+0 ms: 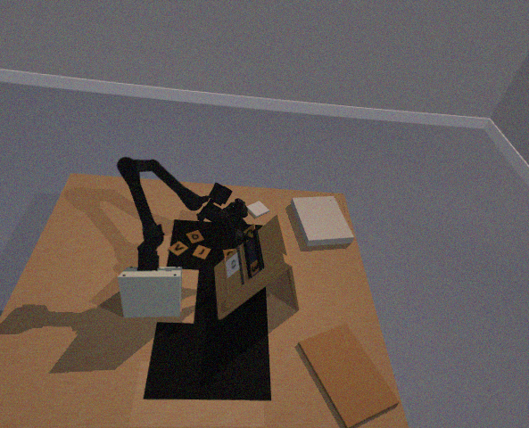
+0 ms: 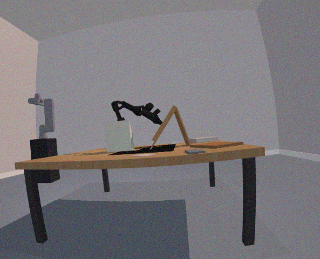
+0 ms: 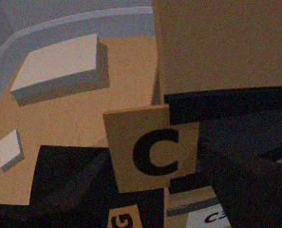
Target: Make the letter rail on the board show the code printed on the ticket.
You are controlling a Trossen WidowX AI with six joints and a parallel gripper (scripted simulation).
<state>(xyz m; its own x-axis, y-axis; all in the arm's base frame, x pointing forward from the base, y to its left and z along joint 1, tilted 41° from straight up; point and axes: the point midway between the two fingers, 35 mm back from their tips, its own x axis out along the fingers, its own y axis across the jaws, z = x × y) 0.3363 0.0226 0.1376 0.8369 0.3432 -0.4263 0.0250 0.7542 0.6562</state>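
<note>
Now: the white ticket 90 mm below my gripper tip, 70 mm to the right of it and 60 mm behind it. Round my gripper tip: letter tile 180 mm below, 50 mm to the left, 50 mm behind; then black mat 180 mm below, 170 mm behind, 140 mm to the right; then small white pad 320 mm to the left, 180 mm below, 100 mm ahead.
</note>
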